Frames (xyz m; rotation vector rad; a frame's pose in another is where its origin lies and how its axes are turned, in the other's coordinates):
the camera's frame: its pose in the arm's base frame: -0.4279 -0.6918 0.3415 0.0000 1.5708 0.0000
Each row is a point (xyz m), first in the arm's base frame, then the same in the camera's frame.
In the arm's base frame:
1: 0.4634 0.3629 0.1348
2: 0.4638 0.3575 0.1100
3: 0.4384 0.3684 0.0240
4: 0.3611 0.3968 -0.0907
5: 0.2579 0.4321 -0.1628
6: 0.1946 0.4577 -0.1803
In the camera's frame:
1: 0.2067 1.0547 0.8913
2: 0.2315 1.0493 0.8917
3: 0.3175 1.0602 0.8663
4: 0.4322 1.0886 0.7890
5: 0.5043 1.1239 0.6858
6: 0.5218 1.1495 0.6225

